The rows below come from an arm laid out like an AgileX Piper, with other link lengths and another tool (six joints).
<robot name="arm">
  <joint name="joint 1" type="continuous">
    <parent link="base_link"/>
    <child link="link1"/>
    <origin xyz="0 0 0.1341"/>
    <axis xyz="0 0 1"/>
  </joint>
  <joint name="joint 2" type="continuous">
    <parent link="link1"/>
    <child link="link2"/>
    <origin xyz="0 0 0"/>
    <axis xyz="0 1 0"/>
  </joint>
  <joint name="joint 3" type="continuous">
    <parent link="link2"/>
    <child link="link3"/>
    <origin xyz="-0.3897 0 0.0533"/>
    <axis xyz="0 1 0"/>
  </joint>
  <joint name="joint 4" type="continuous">
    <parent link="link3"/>
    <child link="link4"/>
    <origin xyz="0.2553 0 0.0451"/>
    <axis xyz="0.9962 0 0.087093"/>
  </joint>
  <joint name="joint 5" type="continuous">
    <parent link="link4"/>
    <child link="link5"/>
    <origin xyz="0 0 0"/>
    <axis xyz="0 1 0"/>
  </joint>
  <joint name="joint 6" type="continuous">
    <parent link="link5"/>
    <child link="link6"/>
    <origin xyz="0.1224 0 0.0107"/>
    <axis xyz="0.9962 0 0.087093"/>
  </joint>
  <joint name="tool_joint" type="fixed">
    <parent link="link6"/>
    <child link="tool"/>
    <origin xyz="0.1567 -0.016 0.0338" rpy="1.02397 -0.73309 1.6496"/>
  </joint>
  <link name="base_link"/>
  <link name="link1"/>
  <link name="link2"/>
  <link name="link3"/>
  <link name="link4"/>
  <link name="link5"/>
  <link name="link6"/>
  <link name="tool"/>
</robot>
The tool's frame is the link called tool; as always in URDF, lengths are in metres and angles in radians. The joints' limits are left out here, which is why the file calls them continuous.
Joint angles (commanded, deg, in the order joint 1, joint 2, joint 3, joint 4, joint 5, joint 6), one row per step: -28.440 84.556 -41.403 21.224 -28.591 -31.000; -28.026 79.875 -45.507 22.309 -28.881 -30.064; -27.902 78.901 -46.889 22.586 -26.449 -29.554; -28.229 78.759 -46.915 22.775 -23.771 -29.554; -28.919 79.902 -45.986 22.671 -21.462 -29.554; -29.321 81.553 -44.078 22.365 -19.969 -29.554; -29.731 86.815 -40.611 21.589 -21.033 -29.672; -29.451 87.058 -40.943 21.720 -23.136 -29.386; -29.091 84.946 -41.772 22.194 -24.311 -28.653; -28.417 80.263 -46.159 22.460 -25.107 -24.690; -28.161 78.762 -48.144 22.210 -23.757 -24.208; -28.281 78.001 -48.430 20.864 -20.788 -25.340; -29.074 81.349 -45.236 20.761 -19.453 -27.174; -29.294 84.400 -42.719 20.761 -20.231 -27.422
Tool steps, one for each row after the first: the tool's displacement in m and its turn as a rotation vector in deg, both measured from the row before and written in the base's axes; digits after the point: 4 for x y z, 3 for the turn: -0.0104 0.0057 0.0773 -2.812 -8.955 -0.389; 0.0004 0.0044 0.0091 0.953 -0.731 0.791; 0.0006 0.0010 -0.0111 1.645 1.733 0.508; 0.0022 -0.0033 -0.0289 2.295 3.534 0.147; 0.0013 -0.0011 -0.0381 2.428 4.300 0.246; 0.0038 -0.0065 -0.0707 2.977 7.229 -0.227; 0.0030 -0.0032 0.0101 -1.156 -1.739 -0.490; -0.0025 0.0014 0.0307 -1.348 -3.992 -0.499; -0.0054 0.0059 0.0823 -1.594 -11.024 -0.447; -0.0008 0.0059 0.0248 -0.666 -2.268 0.789; 0.0014 0.0071 -0.0032 -0.766 2.536 1.521; 0.0055 -0.0074 -0.0637 2.381 7.831 -0.041; 0.0020 -0.0047 -0.0453 2.033 4.443 -0.384
